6 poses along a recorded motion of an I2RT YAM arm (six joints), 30 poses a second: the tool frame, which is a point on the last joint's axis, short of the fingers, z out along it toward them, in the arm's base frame.
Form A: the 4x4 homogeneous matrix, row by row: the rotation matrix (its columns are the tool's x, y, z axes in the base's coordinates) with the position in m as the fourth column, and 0 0 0 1 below. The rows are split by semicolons.
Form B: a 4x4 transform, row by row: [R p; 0 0 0 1], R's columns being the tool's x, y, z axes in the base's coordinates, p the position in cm. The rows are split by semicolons. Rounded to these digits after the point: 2 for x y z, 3 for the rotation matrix.
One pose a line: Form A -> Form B
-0.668 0.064 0.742 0.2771; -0.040 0.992 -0.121 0.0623; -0.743 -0.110 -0.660 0.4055; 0 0 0 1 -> -0.668 0.064 0.742 27.71; -0.040 0.992 -0.121 6.23; -0.743 -0.110 -0.660 40.55; 0 0 0 1
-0.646 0.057 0.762 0.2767; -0.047 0.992 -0.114 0.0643; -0.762 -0.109 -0.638 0.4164; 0 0 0 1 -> -0.646 0.057 0.762 27.67; -0.047 0.992 -0.114 6.43; -0.762 -0.109 -0.638 41.64; 0 0 0 1
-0.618 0.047 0.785 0.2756; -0.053 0.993 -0.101 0.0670; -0.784 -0.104 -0.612 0.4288; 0 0 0 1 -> -0.618 0.047 0.785 27.56; -0.053 0.993 -0.101 6.70; -0.784 -0.104 -0.612 42.88; 0 0 0 1
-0.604 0.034 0.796 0.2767; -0.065 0.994 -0.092 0.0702; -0.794 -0.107 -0.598 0.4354; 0 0 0 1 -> -0.604 0.034 0.796 27.67; -0.065 0.994 -0.092 7.02; -0.794 -0.107 -0.598 43.54; 0 0 0 1
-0.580 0.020 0.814 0.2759; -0.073 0.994 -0.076 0.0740; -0.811 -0.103 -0.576 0.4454; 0 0 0 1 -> -0.580 0.020 0.814 27.59; -0.073 0.994 -0.076 7.40; -0.811 -0.103 -0.576 44.54; 0 0 0 1
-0.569 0.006 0.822 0.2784; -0.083 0.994 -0.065 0.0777; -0.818 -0.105 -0.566 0.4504; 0 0 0 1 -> -0.569 0.006 0.822 27.84; -0.083 0.994 -0.065 7.77; -0.818 -0.105 -0.566 45.04; 0 0 0 1
